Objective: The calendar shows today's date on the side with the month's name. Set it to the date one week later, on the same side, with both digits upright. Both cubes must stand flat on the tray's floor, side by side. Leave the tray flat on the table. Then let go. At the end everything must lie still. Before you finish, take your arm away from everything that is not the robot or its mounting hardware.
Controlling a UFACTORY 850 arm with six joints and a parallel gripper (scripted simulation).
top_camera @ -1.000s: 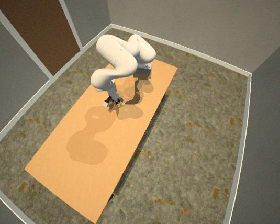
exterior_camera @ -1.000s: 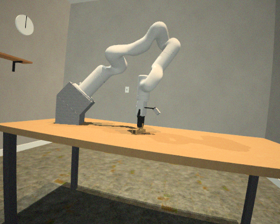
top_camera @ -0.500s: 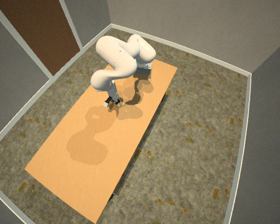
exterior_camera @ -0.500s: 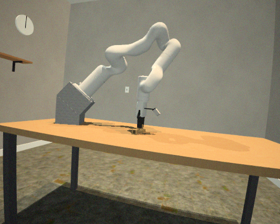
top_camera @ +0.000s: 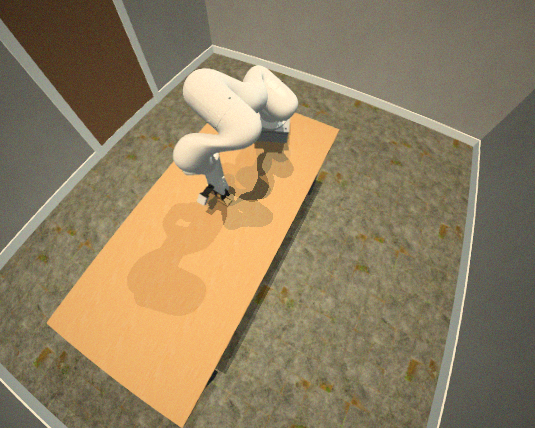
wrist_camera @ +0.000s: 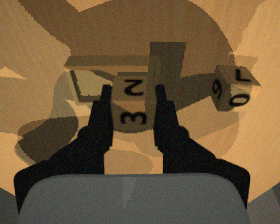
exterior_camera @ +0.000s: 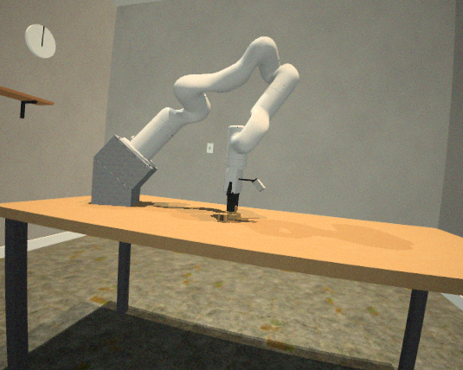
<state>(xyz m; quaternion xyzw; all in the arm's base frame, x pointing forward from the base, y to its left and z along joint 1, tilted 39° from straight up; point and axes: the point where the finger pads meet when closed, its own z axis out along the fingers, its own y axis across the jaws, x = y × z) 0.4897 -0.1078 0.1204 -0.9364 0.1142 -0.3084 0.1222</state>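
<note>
Now: hand 4 cm above the wooden calendar tray and 2 cm to the right of it.
</note>
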